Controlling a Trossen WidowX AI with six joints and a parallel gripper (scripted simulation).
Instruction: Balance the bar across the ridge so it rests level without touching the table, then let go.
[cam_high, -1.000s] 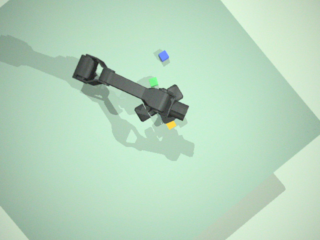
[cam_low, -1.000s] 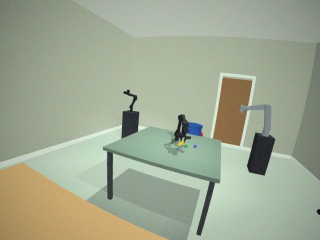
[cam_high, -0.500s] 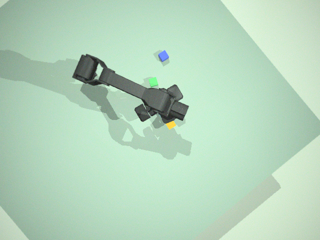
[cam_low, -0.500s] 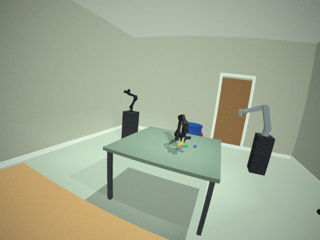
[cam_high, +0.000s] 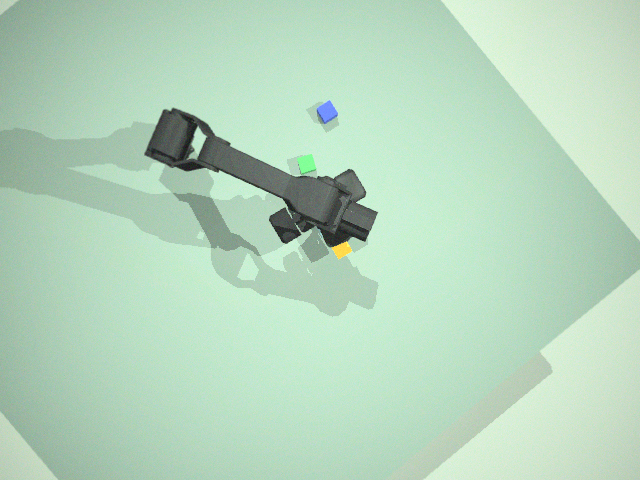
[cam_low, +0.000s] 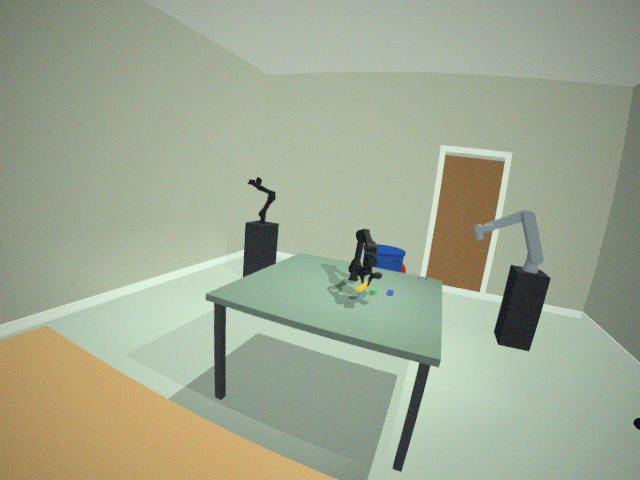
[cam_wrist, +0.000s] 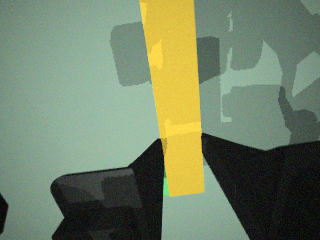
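Now: the yellow bar 30 mm ahead of my gripper tip. Also, from my gripper tip: green cube 90 mm behind, 60 mm below, 40 mm to the left; then blue cube 150 mm to the left, 150 mm behind, 60 mm below.
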